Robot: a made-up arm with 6 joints. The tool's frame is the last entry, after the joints.
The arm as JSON. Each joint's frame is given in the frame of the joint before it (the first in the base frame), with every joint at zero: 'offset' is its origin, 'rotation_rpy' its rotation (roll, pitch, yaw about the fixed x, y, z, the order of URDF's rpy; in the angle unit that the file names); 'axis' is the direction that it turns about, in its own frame. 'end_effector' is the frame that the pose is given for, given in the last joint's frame.
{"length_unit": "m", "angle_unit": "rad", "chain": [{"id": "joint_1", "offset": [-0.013, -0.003, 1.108], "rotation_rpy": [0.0, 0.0, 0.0], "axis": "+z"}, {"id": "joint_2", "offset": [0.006, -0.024, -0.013], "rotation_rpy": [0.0, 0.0, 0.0], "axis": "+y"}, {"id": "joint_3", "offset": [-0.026, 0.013, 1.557], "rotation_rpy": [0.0, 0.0, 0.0], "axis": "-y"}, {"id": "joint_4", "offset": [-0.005, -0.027, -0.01], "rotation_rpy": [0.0, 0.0, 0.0], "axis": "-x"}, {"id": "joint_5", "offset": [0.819, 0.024, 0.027], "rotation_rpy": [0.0, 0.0, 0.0], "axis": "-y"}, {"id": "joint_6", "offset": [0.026, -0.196, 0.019], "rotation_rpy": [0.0, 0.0, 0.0], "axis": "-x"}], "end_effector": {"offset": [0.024, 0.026, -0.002], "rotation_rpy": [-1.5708, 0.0, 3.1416]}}
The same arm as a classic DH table. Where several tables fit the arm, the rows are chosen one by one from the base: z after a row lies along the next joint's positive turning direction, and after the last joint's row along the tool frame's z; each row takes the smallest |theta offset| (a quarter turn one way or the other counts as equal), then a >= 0, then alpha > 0; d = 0 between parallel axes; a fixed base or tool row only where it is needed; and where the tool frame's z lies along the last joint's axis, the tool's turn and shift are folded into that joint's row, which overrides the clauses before.
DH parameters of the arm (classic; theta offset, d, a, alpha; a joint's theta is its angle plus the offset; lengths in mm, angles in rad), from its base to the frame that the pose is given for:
base (fixed): 0.2268 0.0 -13.3 0.0000
joint_1: -0.2268 1095.0 6.0 -1.5708
joint_2: 1.5541 0.0 -1557.2 3.1416
joint_3: -0.0167 38.0 10.0 1.5708
joint_4: 0.0000 -814.0 -27.0 -1.5708
joint_5: 0.0000 172.0 -19.0 1.5708
joint_6: 0.0000 -50.0 2.0 -1.5708
tool (fixed): -1.5708 -26.0 0.0 0.0000

